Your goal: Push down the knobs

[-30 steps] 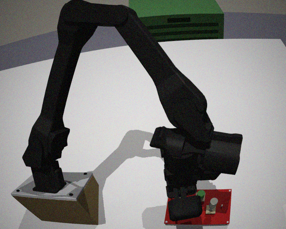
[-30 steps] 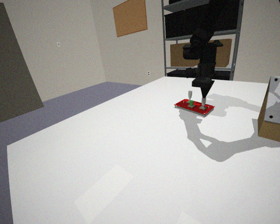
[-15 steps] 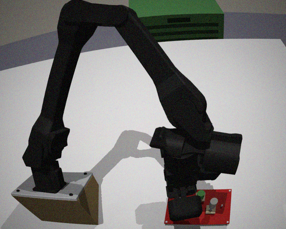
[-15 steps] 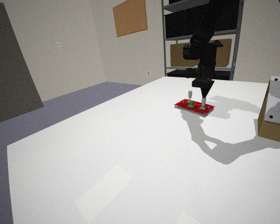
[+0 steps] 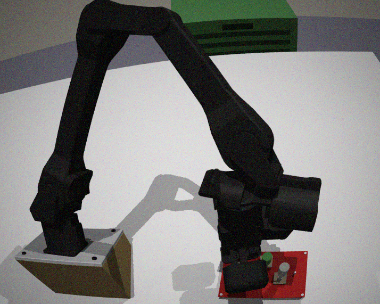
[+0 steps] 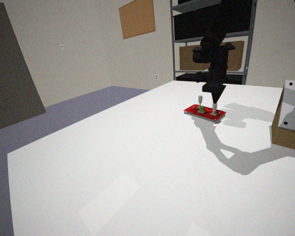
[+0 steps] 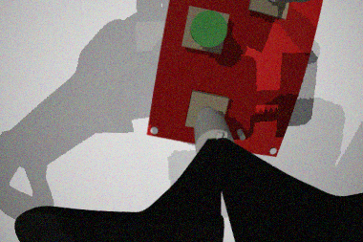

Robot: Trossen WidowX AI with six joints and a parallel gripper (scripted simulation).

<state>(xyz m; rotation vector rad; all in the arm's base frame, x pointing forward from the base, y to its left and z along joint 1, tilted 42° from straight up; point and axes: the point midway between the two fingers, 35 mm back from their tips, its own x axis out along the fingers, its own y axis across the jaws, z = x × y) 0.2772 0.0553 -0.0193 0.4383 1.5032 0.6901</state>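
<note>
Now: gripper tip 80 mm short of the white knob, 30 mm to the left of it and 10 mm above it.
</note>
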